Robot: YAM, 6 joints.
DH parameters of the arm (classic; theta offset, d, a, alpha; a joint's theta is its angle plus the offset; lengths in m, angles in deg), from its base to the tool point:
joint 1: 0 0.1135 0.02 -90
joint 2: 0 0 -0.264 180
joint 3: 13.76 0 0.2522 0
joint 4: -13.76 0 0.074 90
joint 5: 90 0 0 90
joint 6: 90 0.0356 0 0
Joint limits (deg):
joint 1: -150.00..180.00
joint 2: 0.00..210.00
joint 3: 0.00..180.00
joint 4: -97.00..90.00
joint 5: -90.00..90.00
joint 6: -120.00..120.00
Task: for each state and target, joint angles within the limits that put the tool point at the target. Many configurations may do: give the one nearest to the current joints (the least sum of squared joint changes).
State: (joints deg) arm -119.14 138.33 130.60 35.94 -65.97 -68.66
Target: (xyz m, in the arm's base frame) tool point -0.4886 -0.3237 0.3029
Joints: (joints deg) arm -149.38 149.56 140.20 32.14 -56.60 -68.66
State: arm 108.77 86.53 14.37 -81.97 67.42 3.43
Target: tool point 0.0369 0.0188 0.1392
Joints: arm 83.34 84.80 6.69 -95.05 75.54 3.43
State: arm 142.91 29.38 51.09 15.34 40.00 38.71
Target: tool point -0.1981 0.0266 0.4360
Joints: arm 177.90 52.95 56.67 16.57 32.87 38.71
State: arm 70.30 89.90 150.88 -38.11 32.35 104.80
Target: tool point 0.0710 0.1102 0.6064
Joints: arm 66.04 74.32 132.66 -59.04 34.45 104.80
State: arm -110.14 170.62 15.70 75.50 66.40 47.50
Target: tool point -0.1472 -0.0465 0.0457
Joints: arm -149.52 125.62 0.73 90.00 76.30 47.50
